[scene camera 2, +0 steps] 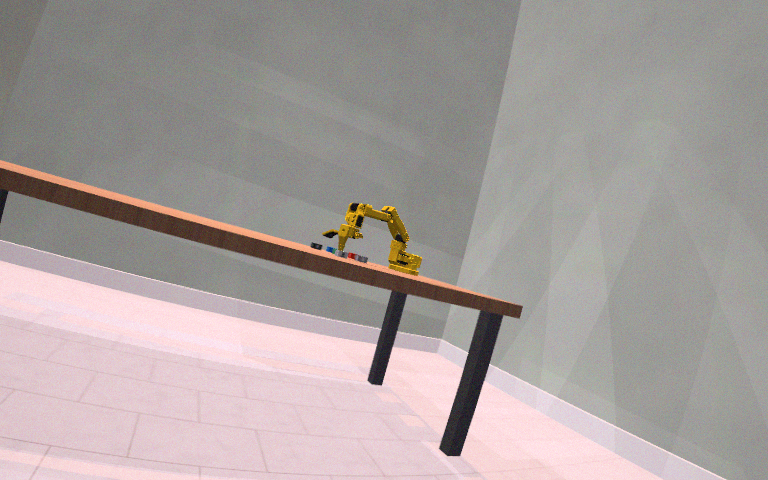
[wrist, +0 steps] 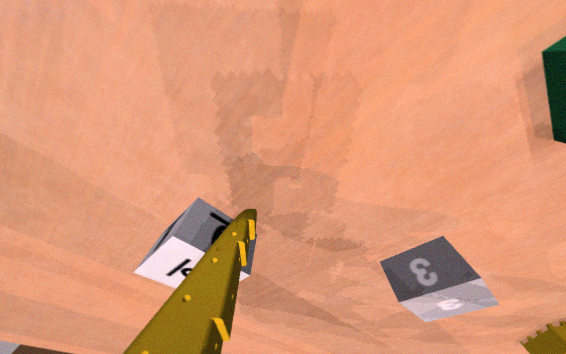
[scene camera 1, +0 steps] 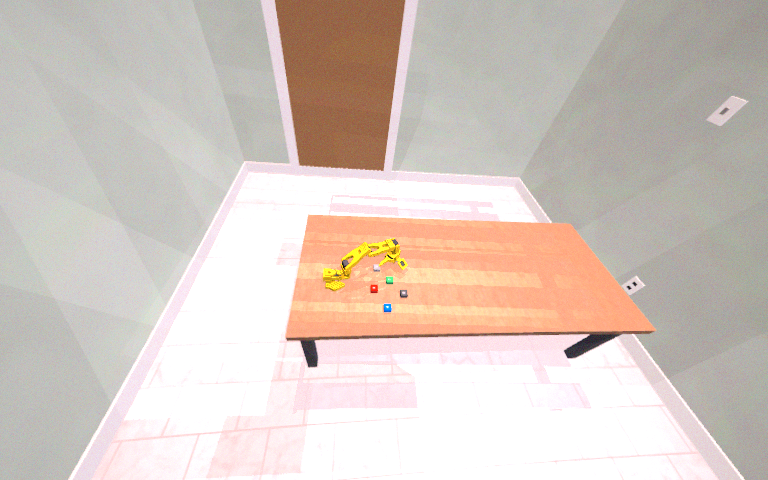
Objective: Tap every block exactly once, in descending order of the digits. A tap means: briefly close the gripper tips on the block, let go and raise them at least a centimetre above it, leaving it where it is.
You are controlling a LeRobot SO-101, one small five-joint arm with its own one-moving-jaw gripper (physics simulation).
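My gripper [scene camera 1: 391, 264] [scene camera 2: 333, 242] is fully open and empty, pointing down. Its fixed jaw [wrist: 220, 285] shows in the wrist view, its tip close to a white block [scene camera 1: 376, 267] [wrist: 187, 250] and covering part of it. The block's underlined digit is half hidden; 6 or 9 I cannot tell. A grey block [wrist: 430, 270] marked 3 lies to the right. A green block [scene camera 1: 389, 280] [wrist: 556, 95] shows at the wrist view's right edge. A red block [scene camera 1: 373, 288] [scene camera 2: 351, 255], a dark block [scene camera 1: 403, 293] [scene camera 2: 316, 246] and a blue block [scene camera 1: 387, 307] [scene camera 2: 330, 249] have unreadable digits.
All these stand on the wooden table [scene camera 1: 481, 271] [scene camera 2: 169, 219]. The arm's yellow base [scene camera 1: 335, 280] [scene camera 2: 403, 266] is near the table's left end in scene camera 1, with the blocks beside and beyond it. Part of the yellow base shows at the wrist view's lower right.
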